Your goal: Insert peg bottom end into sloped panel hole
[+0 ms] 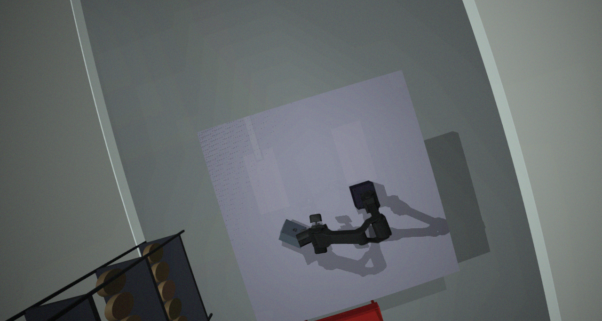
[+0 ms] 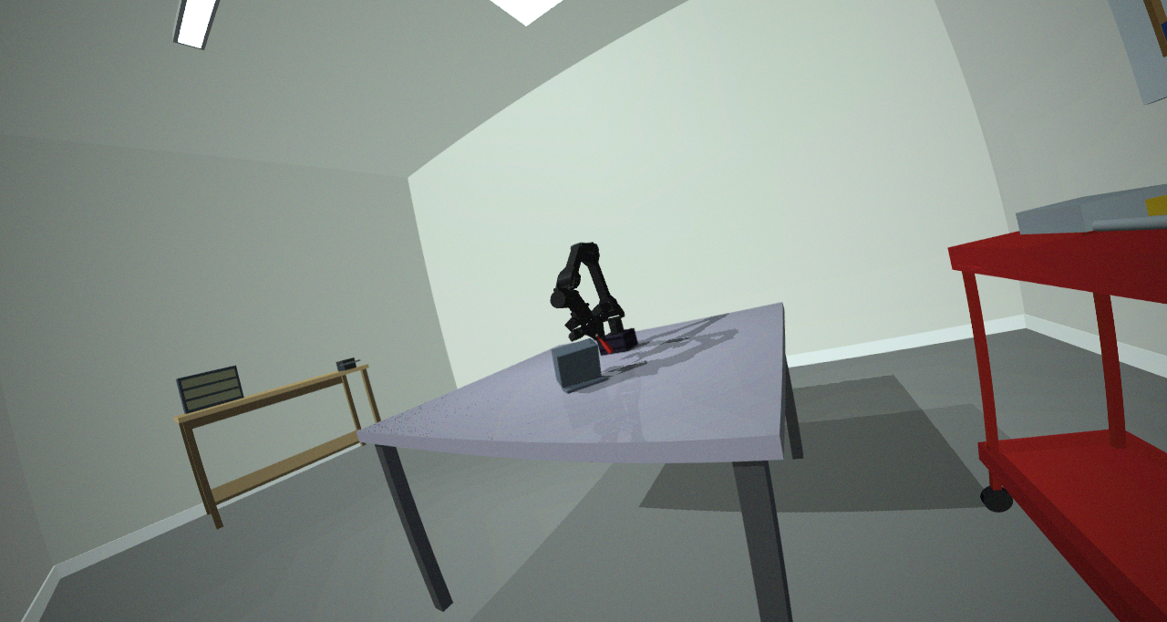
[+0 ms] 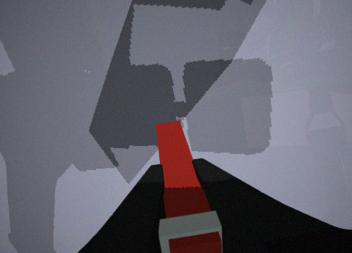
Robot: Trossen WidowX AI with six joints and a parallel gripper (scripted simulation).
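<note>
Now: gripper tip 13 cm short of the panel block, 5 cm to the left of it and 3 cm above it. Round my gripper tip: red square-sided peg (1 cm to the right, 2 cm above).
</note>
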